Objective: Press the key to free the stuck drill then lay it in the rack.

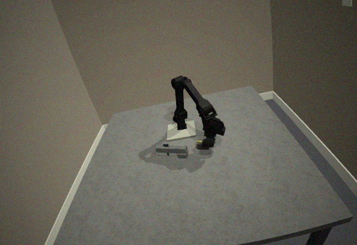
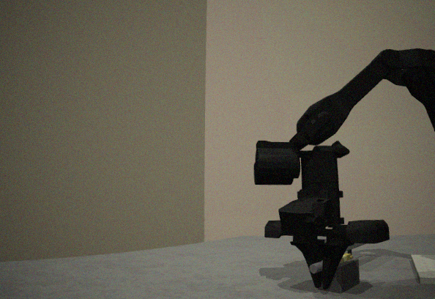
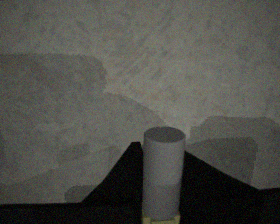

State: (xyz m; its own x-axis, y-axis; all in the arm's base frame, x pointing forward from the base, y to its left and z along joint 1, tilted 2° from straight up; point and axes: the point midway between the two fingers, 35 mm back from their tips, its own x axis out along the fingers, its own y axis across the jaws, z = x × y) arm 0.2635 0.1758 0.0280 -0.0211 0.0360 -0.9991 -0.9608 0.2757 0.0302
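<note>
Now: the drill 1 cm behind my gripper tip, 4 cm to the right of it and 3 cm above it. The rest, counted from my gripper tip: grey fixture 1 cm ahead, 23 cm to the right, 3 cm above; then small dark key 26 cm to the right, 4 cm above; then dark rack 2 cm behind, 5 cm to the right, 1 cm above.
</note>
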